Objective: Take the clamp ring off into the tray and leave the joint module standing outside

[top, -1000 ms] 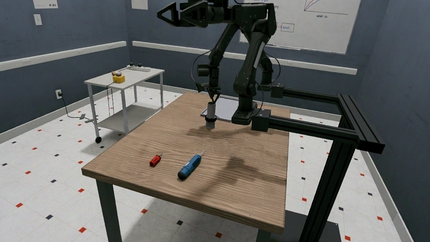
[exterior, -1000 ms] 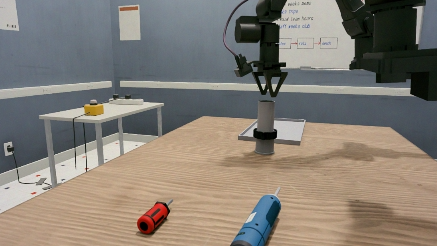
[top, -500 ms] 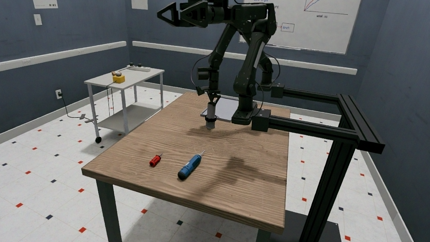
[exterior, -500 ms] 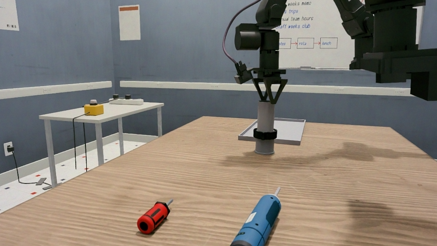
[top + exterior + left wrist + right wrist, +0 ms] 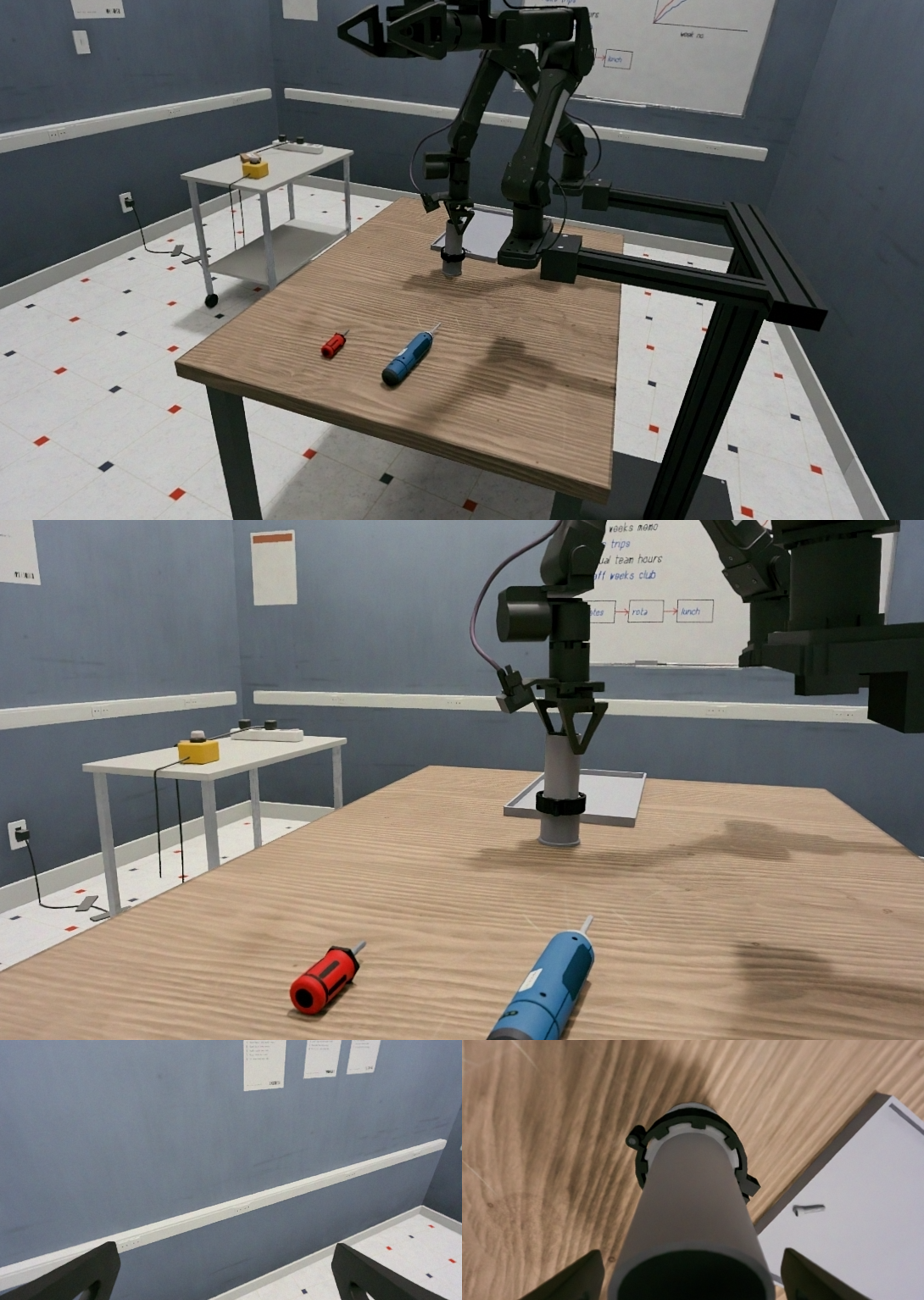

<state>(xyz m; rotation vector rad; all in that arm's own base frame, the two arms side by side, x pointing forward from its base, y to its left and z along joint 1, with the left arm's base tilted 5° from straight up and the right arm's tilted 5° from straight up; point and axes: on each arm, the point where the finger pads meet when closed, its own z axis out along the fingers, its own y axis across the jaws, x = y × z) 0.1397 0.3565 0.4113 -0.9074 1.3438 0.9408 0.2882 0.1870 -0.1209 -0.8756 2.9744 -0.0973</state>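
The grey link tube is 30 mm below my right hand, 10 mm to the left of it and 10 mm ahead of it. The rest, counted from my right hand: small screw: 140 mm to the right, 140 mm below, 10 mm ahead; then dark clamp ring: 80 mm below, 10 mm ahead; then grey joint module: 110 mm below, 10 mm to the left, 10 mm ahead.
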